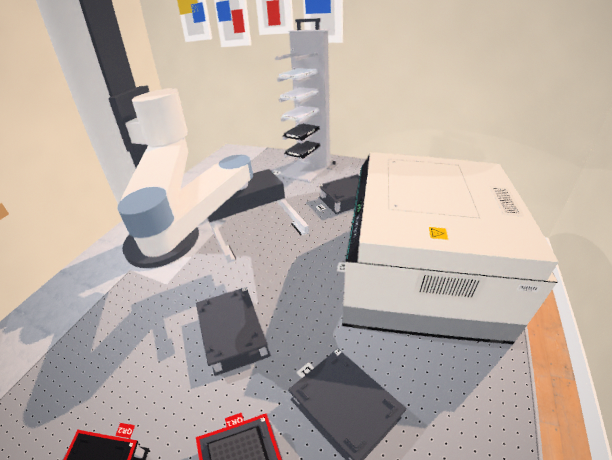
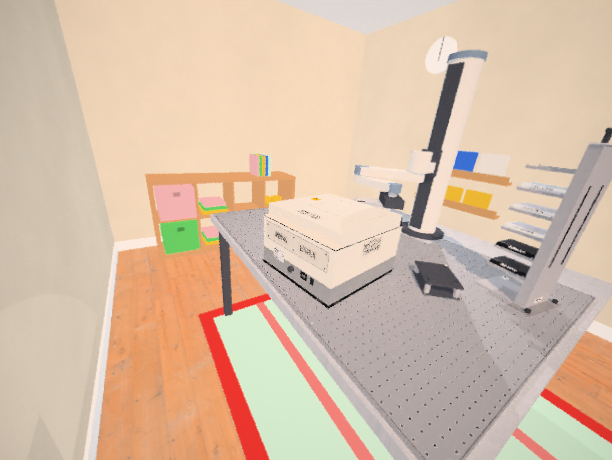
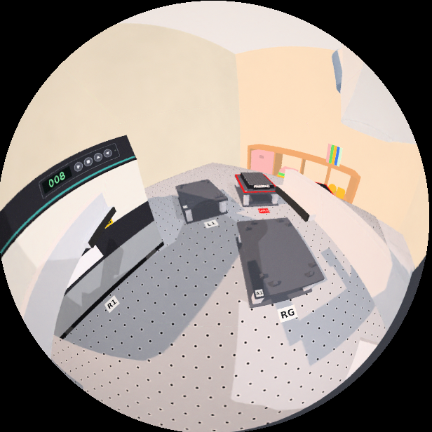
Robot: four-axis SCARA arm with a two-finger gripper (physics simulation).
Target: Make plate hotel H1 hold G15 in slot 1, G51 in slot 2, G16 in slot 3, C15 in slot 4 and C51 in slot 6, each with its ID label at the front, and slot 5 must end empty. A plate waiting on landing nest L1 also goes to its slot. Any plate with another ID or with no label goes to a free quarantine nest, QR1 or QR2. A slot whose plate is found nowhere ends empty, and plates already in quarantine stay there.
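Seen in the pictures: gripper, fingertip midpoint: (image 1: 269, 243); arm's base at its link origin: (image 2: 420, 231).
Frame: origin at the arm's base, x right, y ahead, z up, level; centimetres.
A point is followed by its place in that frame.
Observation:
The plate hotel H1 (image 1: 310, 45) {x -59.7, y 30.8, z 48.4 cm} (image 2: 567, 220) {x -61.8, y 36.4, z 32.8 cm} stands at the back. Its lowest levels hold a black plate (image 1: 302, 149) {x -51.4, y 29.0, z 12.0 cm} (image 2: 510, 265) {x -52.9, y 30.7, z 11.9 cm} and another black plate (image 1: 301, 131) {x -51.7, y 28.9, z 19.1 cm} (image 2: 517, 247) {x -52.7, y 30.7, z 19.0 cm}; three pale, clear plates sit above. The top shelf (image 1: 297, 56) {x -60.7, y 25.2, z 44.6 cm} (image 2: 550, 168) {x -52.7, y 32.3, z 45.9 cm} looks thin and bare. IDs there are unreadable. My gripper (image 1: 265, 243) {x 9.5, y 47.3, z 19.8 cm} (image 3: 191, 186) is open and empty, above the table between the arm base and the instrument. Landing nest L1 (image 1: 347, 405) {x 29.1, y 69.6, z 6.3 cm} (image 3: 202, 192) carries no plate. QR1 (image 1: 274, 437) {x 37.3, y 59.4, z 1.7 cm} (image 3: 255, 192) holds a black plate (image 1: 237, 447) {x 42.0, y 56.2, z 7.7 cm} (image 3: 257, 179). QR2 (image 1: 100, 435) {x 51.0, y 33.2, z 6.3 cm} shows black inside; its plate is unclear.
A bulky cream instrument R1 (image 1: 430, 195) {x -8.5, y 75.7, z 25.7 cm} (image 2: 332, 225) {x -24.0, y 90.8, z 25.7 cm} stands right of my gripper, its display reading 008. Regrip nest RG (image 1: 232, 330) {x 22.7, y 43.6, z 6.3 cm} (image 3: 280, 255) carries no plate. Another dark nest (image 1: 341, 192) {x -34.5, y 49.3, z 6.3 cm} (image 2: 440, 277) {x -41.1, y 52.3, z 6.3 cm} stands bare between hotel and instrument.

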